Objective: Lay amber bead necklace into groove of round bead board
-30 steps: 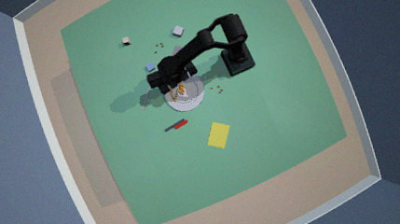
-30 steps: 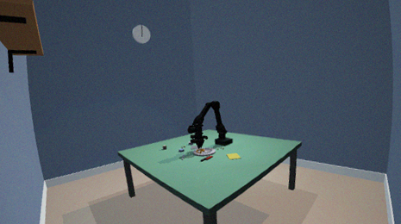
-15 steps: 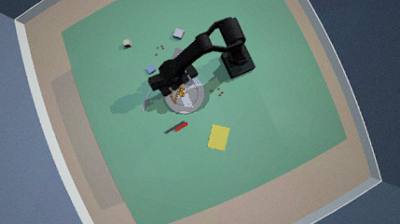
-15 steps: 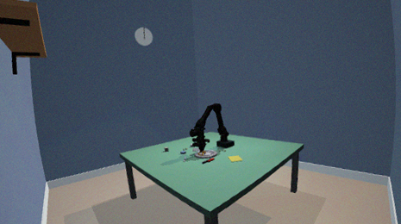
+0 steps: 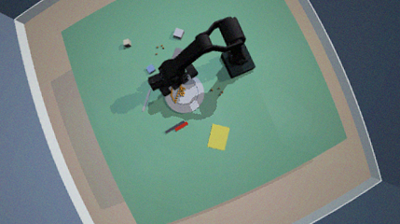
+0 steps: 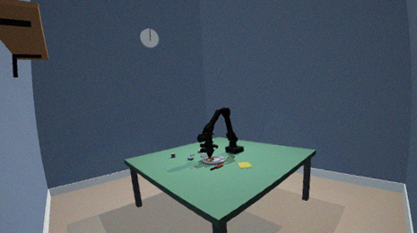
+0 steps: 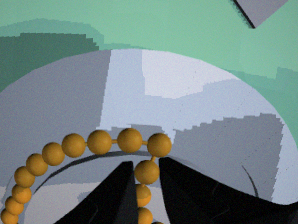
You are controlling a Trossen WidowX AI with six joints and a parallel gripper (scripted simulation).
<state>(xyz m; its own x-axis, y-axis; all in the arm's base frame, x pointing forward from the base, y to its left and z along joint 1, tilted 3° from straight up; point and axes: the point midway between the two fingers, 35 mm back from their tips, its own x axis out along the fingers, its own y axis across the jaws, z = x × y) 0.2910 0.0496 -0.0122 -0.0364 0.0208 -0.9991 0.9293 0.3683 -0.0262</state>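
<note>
Right now the round grey bead board is 1 cm behind my gripper tip, 5 cm to the left of it and 1 cm below it. Round my gripper tip: grey rod 19 cm ahead, 4 cm to the left, 1 cm below; blue block 14 cm ahead, 11 cm to the right, 1 cm below; grey plate 2 cm behind, 13 cm to the right, 1 cm below.
</note>
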